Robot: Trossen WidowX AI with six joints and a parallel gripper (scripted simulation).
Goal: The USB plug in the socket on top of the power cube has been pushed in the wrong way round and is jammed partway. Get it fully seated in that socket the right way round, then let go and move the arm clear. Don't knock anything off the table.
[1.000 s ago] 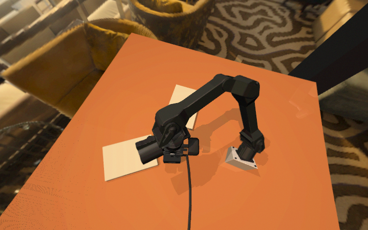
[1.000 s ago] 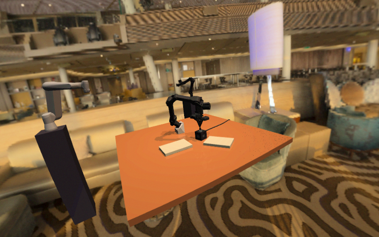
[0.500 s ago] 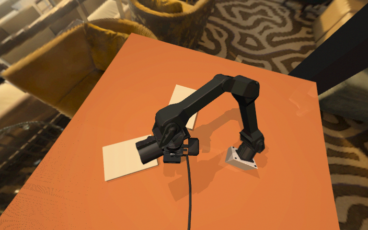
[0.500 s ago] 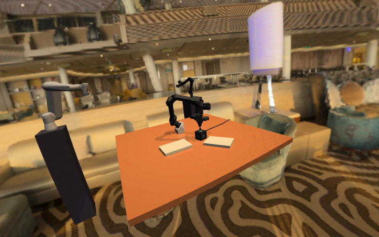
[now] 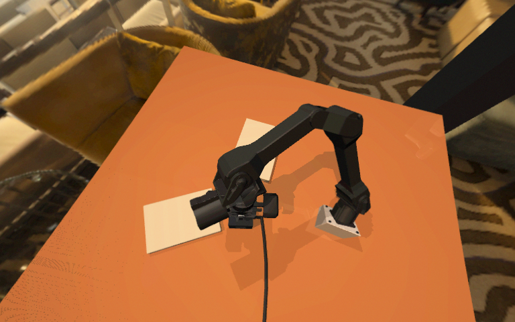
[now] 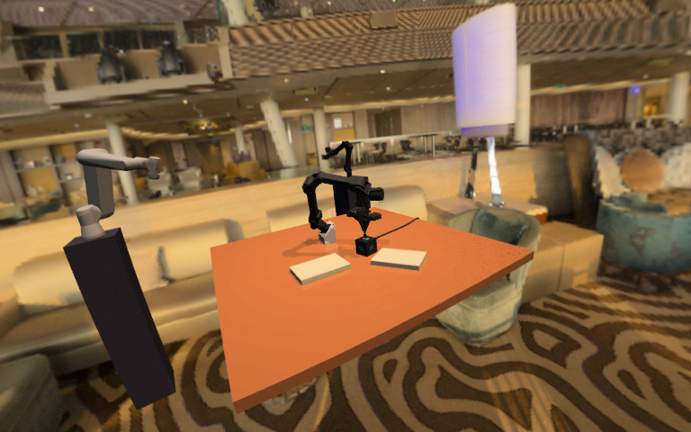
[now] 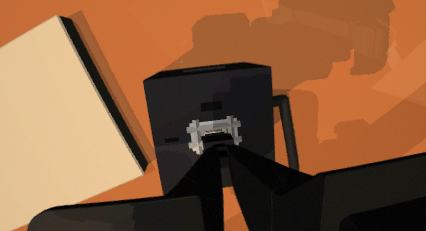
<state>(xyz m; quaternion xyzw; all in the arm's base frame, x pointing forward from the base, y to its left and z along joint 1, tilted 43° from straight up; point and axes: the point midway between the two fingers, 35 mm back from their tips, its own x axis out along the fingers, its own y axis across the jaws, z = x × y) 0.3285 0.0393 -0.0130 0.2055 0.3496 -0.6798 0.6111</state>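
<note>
The USB plug lies 20 mm below my gripper tip.
</note>
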